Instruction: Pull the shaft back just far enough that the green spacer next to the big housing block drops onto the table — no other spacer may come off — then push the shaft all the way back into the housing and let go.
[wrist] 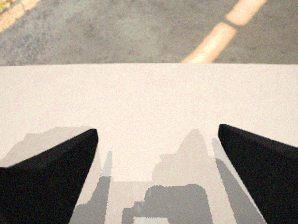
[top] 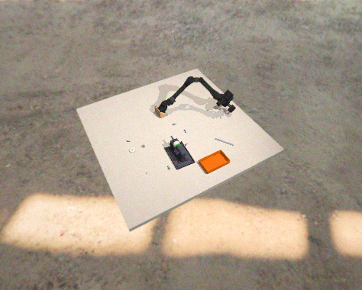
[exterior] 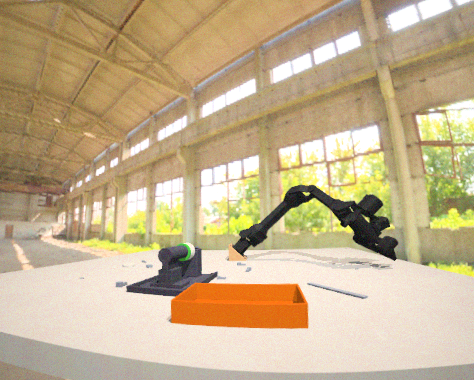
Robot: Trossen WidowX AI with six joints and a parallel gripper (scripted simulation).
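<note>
Right now the grey shaft is 120 mm ahead of my gripper tip, 670 mm to the right of it and 50 mm above it. Round my gripper tip: white spacer: 140 mm ahead, 670 mm to the right, 50 mm above; orange tray: 400 mm ahead, 520 mm to the right, 20 mm below; thin grey rod: 290 mm ahead, 310 mm to the right, 30 mm below.
</note>
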